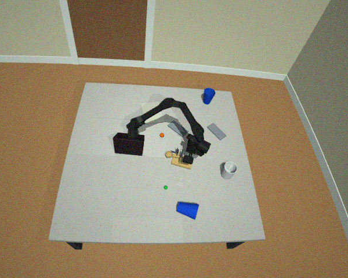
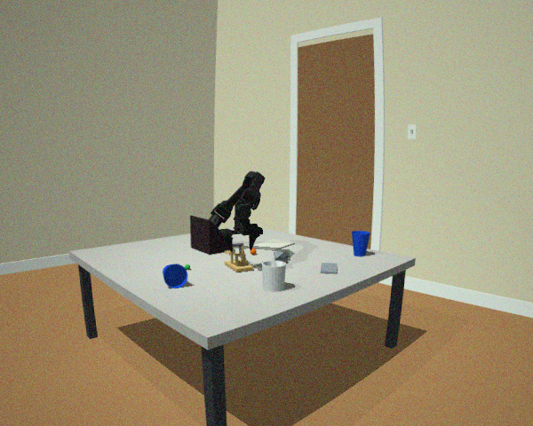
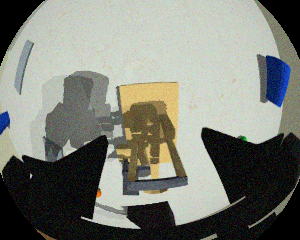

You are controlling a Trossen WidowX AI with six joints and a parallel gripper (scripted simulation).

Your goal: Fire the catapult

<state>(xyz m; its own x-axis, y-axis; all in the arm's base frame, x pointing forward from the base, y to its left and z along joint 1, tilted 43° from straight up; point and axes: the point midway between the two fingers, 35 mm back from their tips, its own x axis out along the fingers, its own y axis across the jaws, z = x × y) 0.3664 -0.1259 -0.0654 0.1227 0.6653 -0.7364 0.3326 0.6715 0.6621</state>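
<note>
The orange ball lies 23 cm to the left of my gripper tip, 15 cm behind it and 7 cm below it. From my gripper tip the other things lie so: green ball: 18 cm to the right, 16 cm behind, 7 cm below; then white mug: 28 cm ahead, 10 cm to the right, 6 cm below; then wooden catapult: 6 cm behind, 4 cm to the left, 3 cm below.
</note>
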